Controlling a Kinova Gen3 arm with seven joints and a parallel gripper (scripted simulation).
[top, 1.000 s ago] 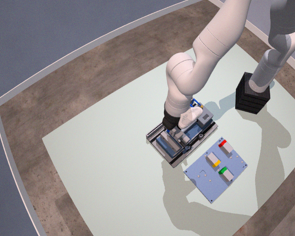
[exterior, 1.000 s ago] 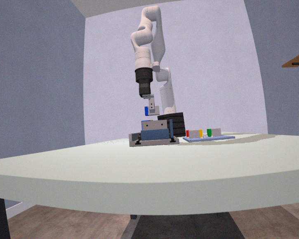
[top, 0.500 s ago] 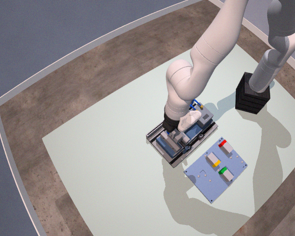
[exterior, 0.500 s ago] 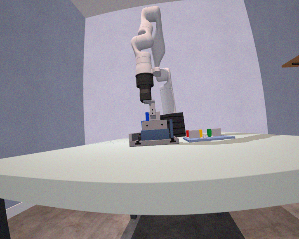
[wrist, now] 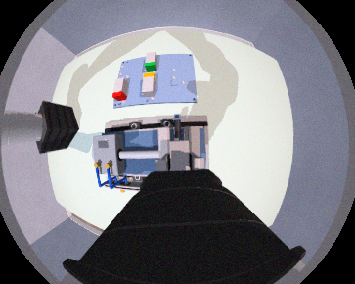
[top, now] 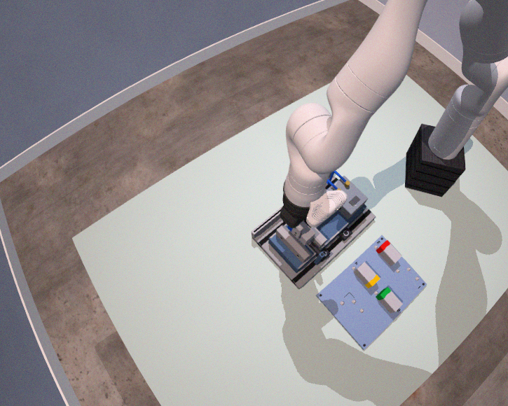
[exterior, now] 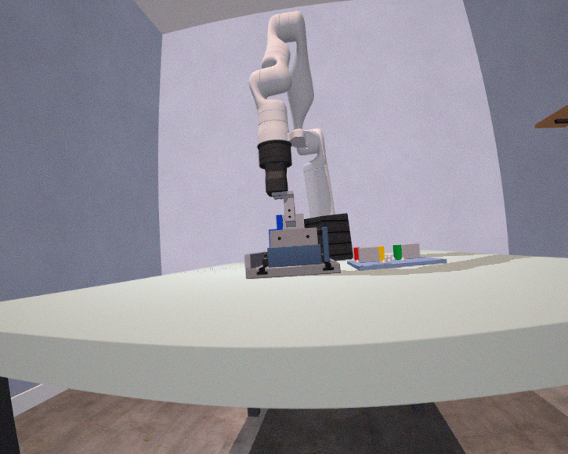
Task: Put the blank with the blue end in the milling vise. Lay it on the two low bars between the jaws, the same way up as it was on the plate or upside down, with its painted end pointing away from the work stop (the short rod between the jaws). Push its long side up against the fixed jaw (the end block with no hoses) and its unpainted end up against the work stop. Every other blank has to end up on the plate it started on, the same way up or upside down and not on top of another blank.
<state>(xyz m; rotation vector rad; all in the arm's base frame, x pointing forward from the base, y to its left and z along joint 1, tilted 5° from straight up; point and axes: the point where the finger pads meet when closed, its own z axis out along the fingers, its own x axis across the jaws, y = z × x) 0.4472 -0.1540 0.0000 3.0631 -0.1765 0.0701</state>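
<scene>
Now: the blank with blue end 2 cm below my hand. The rest, counted from my hand: vise: 7 cm behind, 1 cm to the left, 9 cm below; then blank with yellow end: 5 cm behind, 20 cm to the left, 11 cm below; then fixed jaw: 3 cm ahead, 5 cm below.
</scene>
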